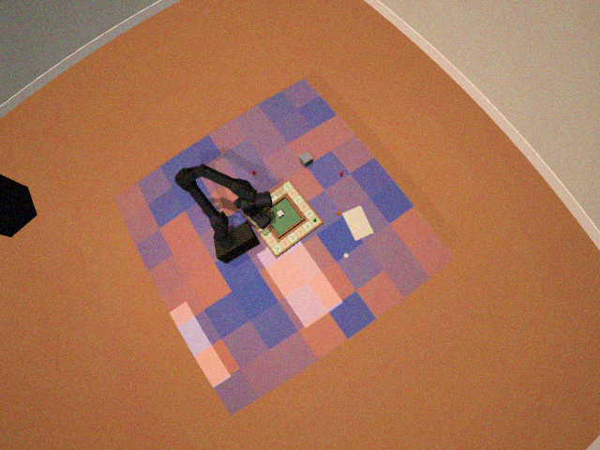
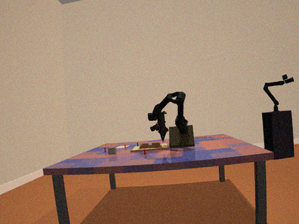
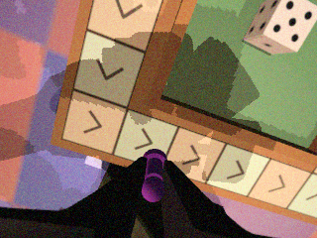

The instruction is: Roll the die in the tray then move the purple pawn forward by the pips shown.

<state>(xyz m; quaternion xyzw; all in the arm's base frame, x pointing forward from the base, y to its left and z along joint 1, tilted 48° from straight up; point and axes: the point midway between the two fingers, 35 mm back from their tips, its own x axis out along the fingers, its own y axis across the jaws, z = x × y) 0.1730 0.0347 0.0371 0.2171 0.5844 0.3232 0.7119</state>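
Now: gripper tip 100 mm short of the white die, 50 mm to the left of it and 40 mm above it. Round my gripper tip: green tray (100 mm ahead, 60 mm to the right, 50 mm below); purple pawn (10 mm above); green pawn (220 mm ahead, 170 mm to the right, 30 mm below).
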